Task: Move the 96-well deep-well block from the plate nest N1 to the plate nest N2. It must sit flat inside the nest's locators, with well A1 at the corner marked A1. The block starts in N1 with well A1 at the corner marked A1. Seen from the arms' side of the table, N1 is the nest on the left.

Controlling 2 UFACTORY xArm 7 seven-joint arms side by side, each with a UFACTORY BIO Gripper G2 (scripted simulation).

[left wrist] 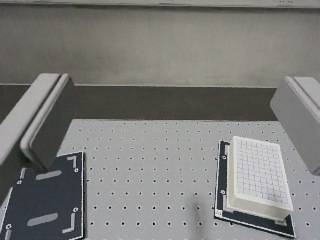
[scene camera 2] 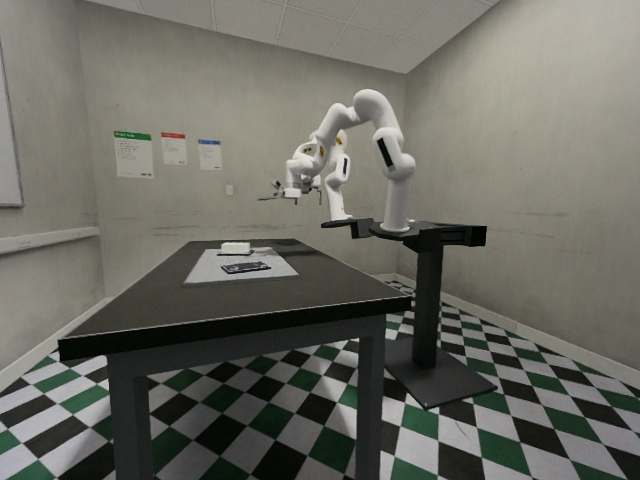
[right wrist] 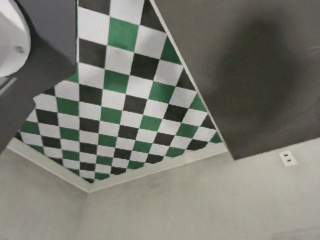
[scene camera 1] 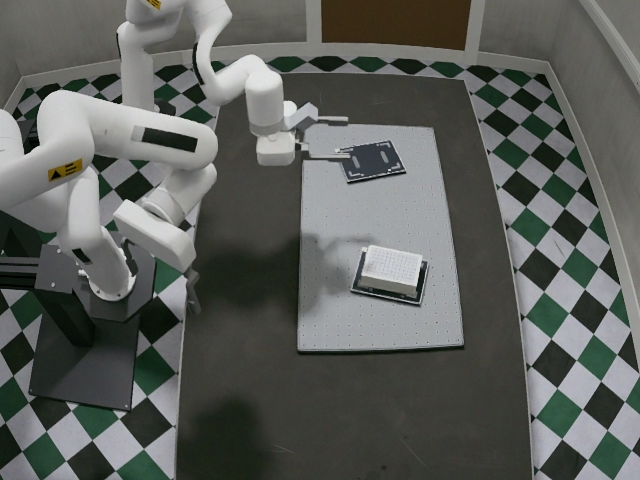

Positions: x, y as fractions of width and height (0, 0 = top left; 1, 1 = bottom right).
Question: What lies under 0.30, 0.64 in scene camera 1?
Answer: My right gripper.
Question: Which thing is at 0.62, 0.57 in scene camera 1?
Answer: A white deep-well block.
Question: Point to a white deep-well block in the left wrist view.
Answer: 0.80, 0.76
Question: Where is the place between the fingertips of my left gripper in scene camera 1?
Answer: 0.55, 0.29
